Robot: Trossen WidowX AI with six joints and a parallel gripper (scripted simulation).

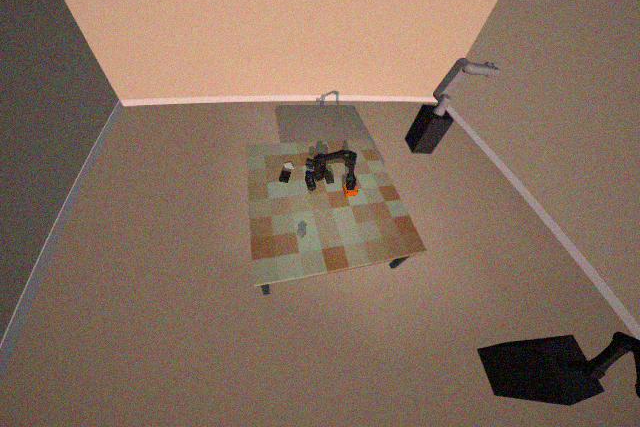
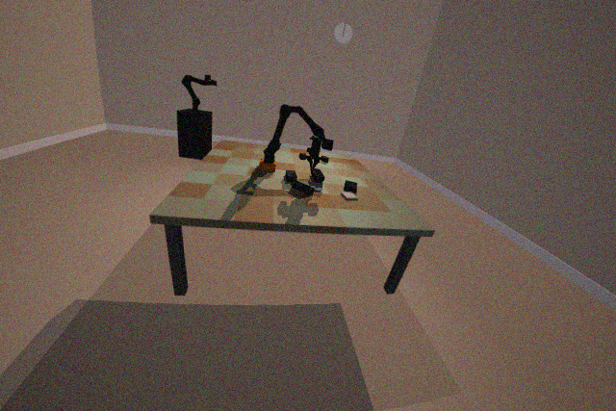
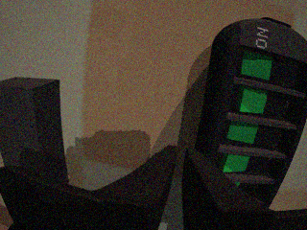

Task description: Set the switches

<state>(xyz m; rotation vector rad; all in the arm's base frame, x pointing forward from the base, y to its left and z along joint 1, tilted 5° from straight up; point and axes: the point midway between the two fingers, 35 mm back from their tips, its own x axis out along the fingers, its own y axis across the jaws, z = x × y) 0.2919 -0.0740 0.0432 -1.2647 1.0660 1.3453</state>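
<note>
Right now my gripper tip is 5 cm past the dark bar, 20 cm to the left of it and 4 cm above it. Also, from my gripper tip: grey part: 15 cm ahead, 48 cm to the left, 4 cm below; then white piece: 23 cm ahead, 20 cm to the right, 5 cm below; then black box: 26 cm ahead, 7 cm to the right, 4 cm below.
</note>
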